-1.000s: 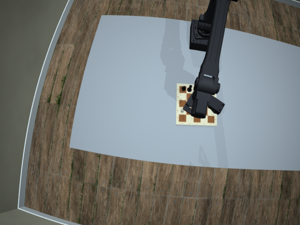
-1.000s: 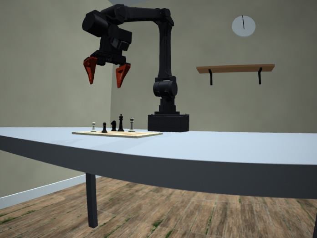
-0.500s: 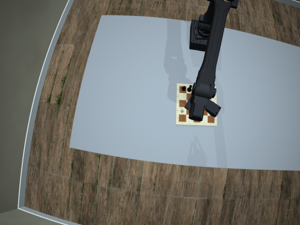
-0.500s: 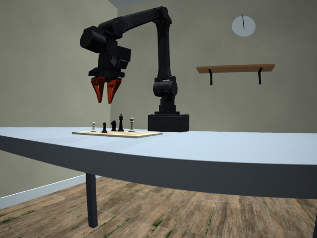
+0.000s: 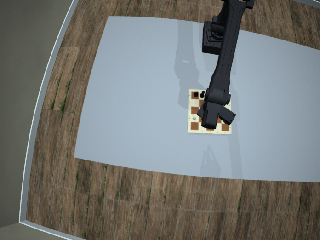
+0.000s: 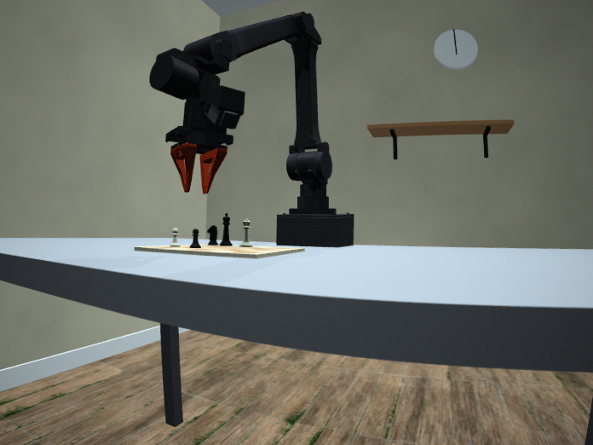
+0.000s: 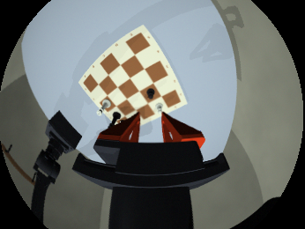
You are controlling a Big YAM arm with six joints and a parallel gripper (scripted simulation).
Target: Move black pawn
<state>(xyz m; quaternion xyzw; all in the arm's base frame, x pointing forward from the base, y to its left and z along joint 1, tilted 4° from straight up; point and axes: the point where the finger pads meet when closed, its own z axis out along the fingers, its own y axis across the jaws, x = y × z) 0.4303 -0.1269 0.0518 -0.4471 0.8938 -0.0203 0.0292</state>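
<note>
Right now my hand is 9 cm above the black pawn. Also, from my hand: white pawn 1 cm behind, 4 cm to the right, 9 cm below; tall white piece 11 cm behind, 5 cm to the left, 7 cm below; chessboard 4 cm behind, 4 cm to the left, 10 cm below.
</note>
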